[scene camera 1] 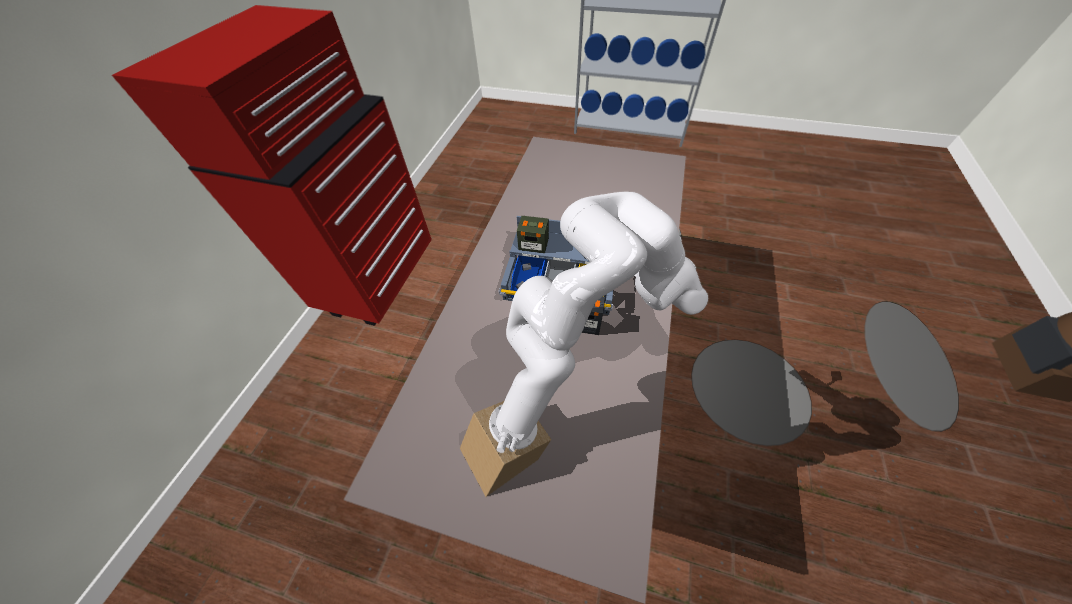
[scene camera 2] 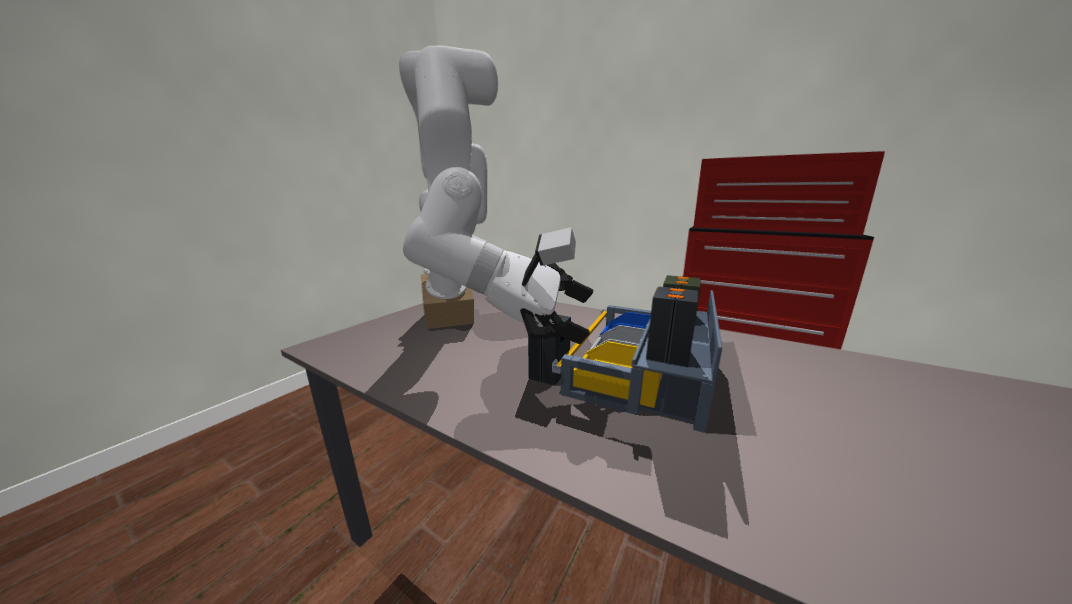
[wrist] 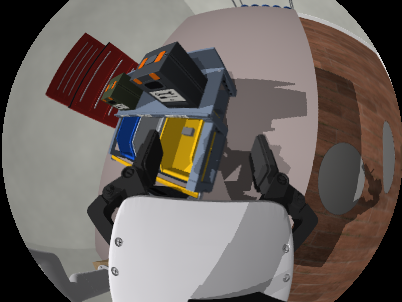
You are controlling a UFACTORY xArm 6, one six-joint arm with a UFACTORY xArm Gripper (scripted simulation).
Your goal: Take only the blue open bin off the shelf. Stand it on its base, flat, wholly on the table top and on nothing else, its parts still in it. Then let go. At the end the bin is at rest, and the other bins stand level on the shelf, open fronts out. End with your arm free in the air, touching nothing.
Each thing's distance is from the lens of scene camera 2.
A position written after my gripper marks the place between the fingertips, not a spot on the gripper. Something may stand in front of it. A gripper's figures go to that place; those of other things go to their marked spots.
my gripper (scene camera 2: 587, 316): 0.52 m
yellow bin (scene camera 2: 592, 381): 0.67 m
black case (scene camera 2: 542, 353): 0.68 m
black case (scene camera 2: 673, 314): 0.59 m
grey bin (scene camera 2: 622, 334): 0.84 m
The marked spots on the yellow bin and the grey bin are 0.21 m apart.
